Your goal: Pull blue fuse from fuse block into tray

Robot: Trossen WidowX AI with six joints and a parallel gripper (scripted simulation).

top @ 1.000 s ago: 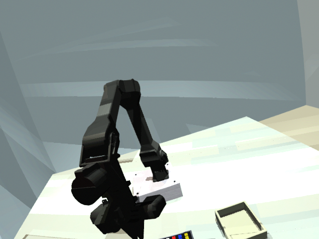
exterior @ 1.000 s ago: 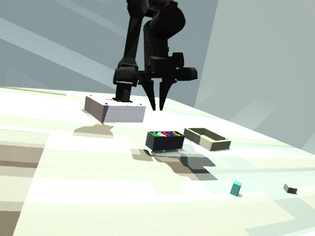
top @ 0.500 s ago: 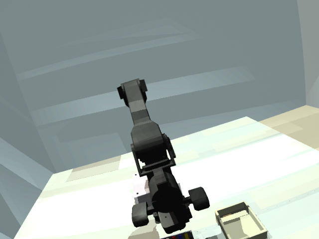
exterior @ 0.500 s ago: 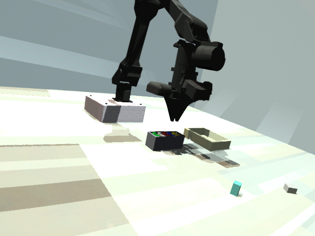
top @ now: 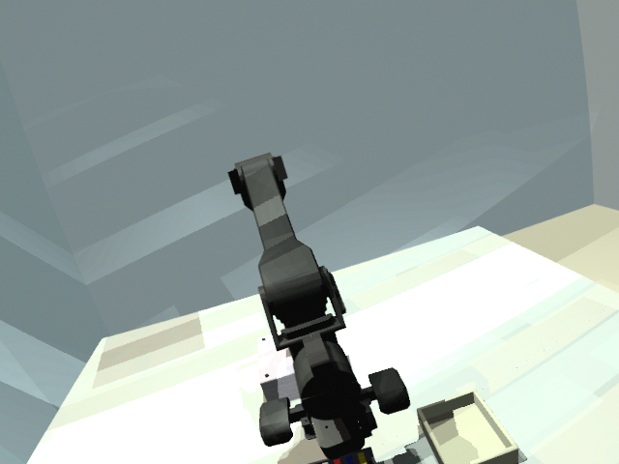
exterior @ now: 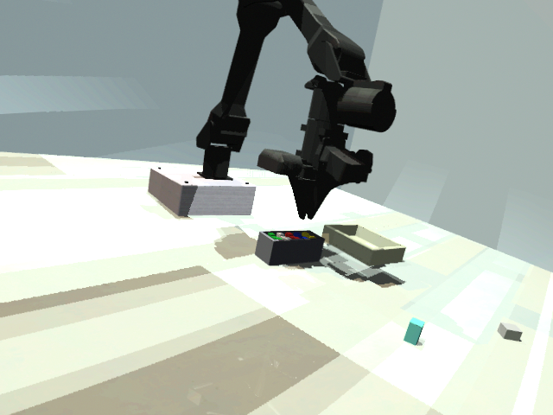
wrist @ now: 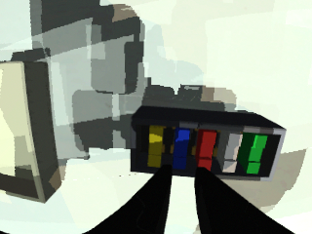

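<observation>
Right now the blue fuse is 40 mm below my gripper tip. From my gripper tip the other things lie so: teal block 250 mm ahead, 60 mm below, 10 mm to the left; grey block 290 mm ahead, 170 mm to the left, 60 mm below.
</observation>
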